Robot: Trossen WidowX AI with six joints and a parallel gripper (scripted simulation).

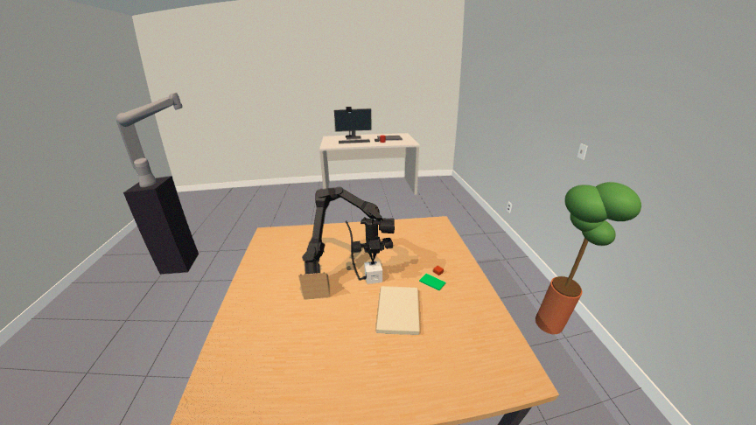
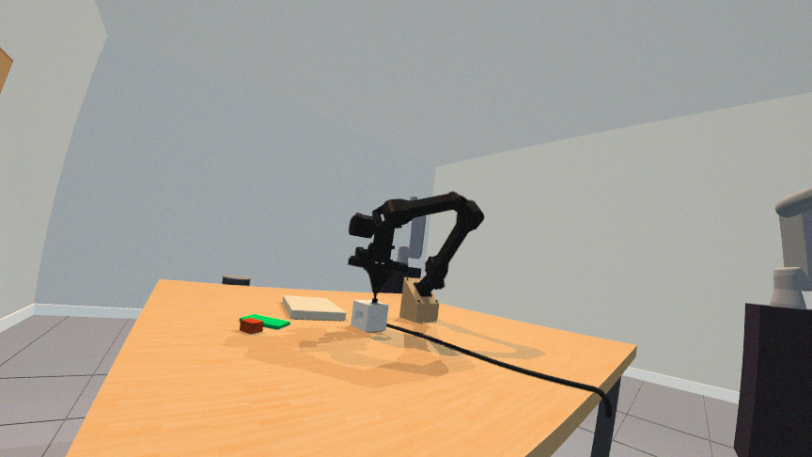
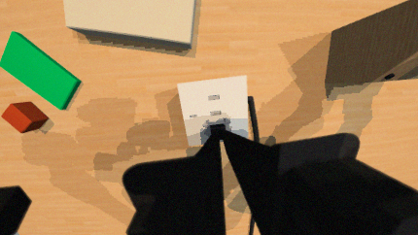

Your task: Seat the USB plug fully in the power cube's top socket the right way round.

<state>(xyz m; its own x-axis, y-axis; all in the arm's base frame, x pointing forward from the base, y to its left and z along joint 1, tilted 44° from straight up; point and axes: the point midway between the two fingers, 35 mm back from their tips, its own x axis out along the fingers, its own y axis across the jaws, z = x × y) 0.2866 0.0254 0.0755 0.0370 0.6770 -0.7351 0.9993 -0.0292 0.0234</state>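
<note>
The dark USB plug is 20 mm below my gripper tip. The rest, counted from my gripper tip: beige flat box: 250 mm to the right, 90 mm below, 70 mm ahead; small red block: 330 mm ahead, 90 mm below, 40 mm to the right; green flat block: 280 mm ahead, 110 mm to the right, 100 mm below.
</note>
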